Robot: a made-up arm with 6 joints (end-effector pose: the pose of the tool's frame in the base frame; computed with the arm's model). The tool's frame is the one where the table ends. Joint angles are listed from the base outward.
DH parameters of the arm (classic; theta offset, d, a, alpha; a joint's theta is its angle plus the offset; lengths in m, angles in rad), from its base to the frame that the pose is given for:
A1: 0 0.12 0 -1.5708
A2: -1.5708 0 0.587 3.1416
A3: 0 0 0 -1.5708
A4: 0 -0.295 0 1.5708
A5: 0 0.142 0 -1.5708
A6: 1.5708 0 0 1.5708
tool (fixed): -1.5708 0 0 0
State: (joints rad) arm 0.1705 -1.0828 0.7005 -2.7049 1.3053 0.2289
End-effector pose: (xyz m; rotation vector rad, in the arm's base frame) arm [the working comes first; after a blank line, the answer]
Working (the frame after each row of the table, in the pose's form):
after A1: 0.0000 0.0000 0.1200 -1.5667 -0.1339 0.1339
after A2: -0.5110 -0.0880 0.3952 0.6712 -1.9645 2.0499
after A3: -0.5110 -0.0880 0.3952 -0.2495 2.9191 0.0266
after A4: -0.5723 -0.0985 0.6836 -1.4913 0.0481 -0.3645
after A5: -0.5363 0.0382 0.6962 -2.4886 0.2522 1.5269
after A6: -0.5363 0.0382 0.6962 -1.6852 2.3627 -0.6544

-0.5363 0.0382 0.6962 2.8406 -0.4754 0.6335
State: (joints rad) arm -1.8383 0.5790 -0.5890 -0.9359 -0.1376 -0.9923
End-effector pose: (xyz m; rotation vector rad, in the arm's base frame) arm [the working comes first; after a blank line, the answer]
Working (the frame after each row of the table, in the pose's form):
after A1: 0.0000 0.0000 0.1200 -1.0706 1.4035 -1.4035
after A2: -0.0849 -0.3098 0.6113 0.2497 -1.5903 -0.6612
after A3: -0.0849 -0.3098 0.6113 -0.3696 -0.2819 -1.8102
after A4: -0.1155 -0.4213 0.3399 0.1825 -2.2743 -1.5581
after A5: -0.1689 -0.2976 0.2951 -0.0584 -0.4699 -2.7164
after A6: -0.1689 -0.2976 0.2951 0.7089 -1.8608 -1.3011

-0.1689 -0.2976 0.2951 -2.1010 0.9418 1.8439
